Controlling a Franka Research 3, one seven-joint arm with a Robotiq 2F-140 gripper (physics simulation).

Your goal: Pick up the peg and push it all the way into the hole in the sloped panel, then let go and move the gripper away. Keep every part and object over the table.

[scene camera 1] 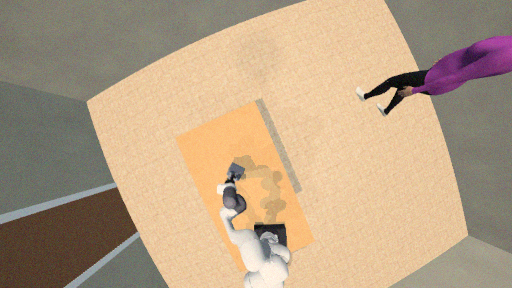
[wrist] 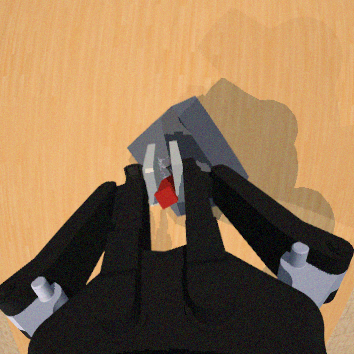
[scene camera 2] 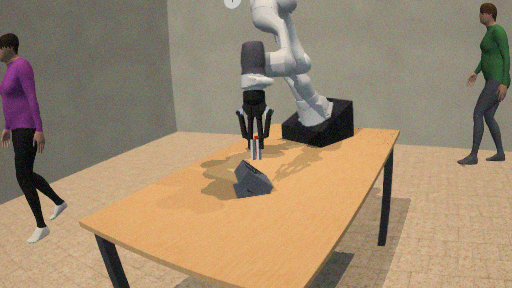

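Observation:
The peg shows as a small red piece between the light finger pads; the rest of it is hidden by them. My gripper is shut on the peg and points down. The dark grey block with the sloped panel stands on the table. In scene camera 2 the fingertips are above and slightly behind the block, with a small gap seen between them. In the wrist view the fingers cover part of the block, and the hole cannot be made out clearly.
The orange wooden table carries the black arm base at its far end. A person in purple and a person in green are on the floor away from the table.

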